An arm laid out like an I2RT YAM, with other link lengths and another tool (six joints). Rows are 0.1 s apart.
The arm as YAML. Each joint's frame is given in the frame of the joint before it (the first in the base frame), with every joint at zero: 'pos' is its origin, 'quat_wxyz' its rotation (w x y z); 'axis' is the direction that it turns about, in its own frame. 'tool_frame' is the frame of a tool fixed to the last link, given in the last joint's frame.
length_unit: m
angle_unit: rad
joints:
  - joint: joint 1
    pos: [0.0, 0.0, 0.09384]
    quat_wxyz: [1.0, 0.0, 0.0, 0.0]
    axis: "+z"
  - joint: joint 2
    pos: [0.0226, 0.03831, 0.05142]
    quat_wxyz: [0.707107, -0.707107, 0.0, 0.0]
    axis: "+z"
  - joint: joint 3
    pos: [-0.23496, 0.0, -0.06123]
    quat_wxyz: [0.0, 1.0, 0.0, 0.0]
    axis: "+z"
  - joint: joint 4
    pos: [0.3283, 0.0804, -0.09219]
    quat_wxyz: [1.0, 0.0, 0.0, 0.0]
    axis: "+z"
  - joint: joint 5
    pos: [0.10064, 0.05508, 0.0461]
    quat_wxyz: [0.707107, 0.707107, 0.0, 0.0]
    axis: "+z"
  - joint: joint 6
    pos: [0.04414, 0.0, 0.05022]
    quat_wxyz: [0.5, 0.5, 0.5, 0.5]
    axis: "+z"
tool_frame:
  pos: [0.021, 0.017, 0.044]
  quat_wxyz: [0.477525, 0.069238, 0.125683, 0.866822]
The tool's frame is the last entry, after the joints.
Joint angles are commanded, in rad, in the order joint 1, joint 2, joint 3, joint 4, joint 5, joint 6. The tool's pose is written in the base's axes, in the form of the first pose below.
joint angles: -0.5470 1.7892 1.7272 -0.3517 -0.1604 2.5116
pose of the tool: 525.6, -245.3, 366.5; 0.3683, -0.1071, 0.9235; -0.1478, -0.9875, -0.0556; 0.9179, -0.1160, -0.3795
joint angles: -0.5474 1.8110 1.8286 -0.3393 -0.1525 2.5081
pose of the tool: 529.4, -248.7, 407.4; 0.2966, -0.1064, 0.9491; -0.1001, -0.9918, -0.0799; 0.9497, -0.0713, -0.3048
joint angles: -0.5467 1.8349 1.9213 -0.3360 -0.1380 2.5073
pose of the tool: 531.2, -250.7, 440.9; 0.2388, -0.1161, 0.9641; -0.0636, -0.9926, -0.1038; 0.9690, -0.0365, -0.2444
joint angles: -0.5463 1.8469 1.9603 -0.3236 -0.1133 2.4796
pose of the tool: 531.8, -253.2, 455.0; 0.2188, -0.1331, 0.9666; -0.0190, -0.9910, -0.1322; 0.9756, 0.0106, -0.2194
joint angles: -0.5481 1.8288 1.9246 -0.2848 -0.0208 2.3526
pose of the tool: 527.9, -261.5, 450.4; 0.2688, -0.1951, 0.9432; 0.0975, -0.9687, -0.2282; 0.9583, 0.1533, -0.2413
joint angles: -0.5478 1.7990 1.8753 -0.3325 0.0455 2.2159
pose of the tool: 518.9, -263.5, 429.6; 0.3998, -0.1992, 0.8947; 0.1704, -0.9429, -0.2861; 0.9006, 0.2669, -0.3431
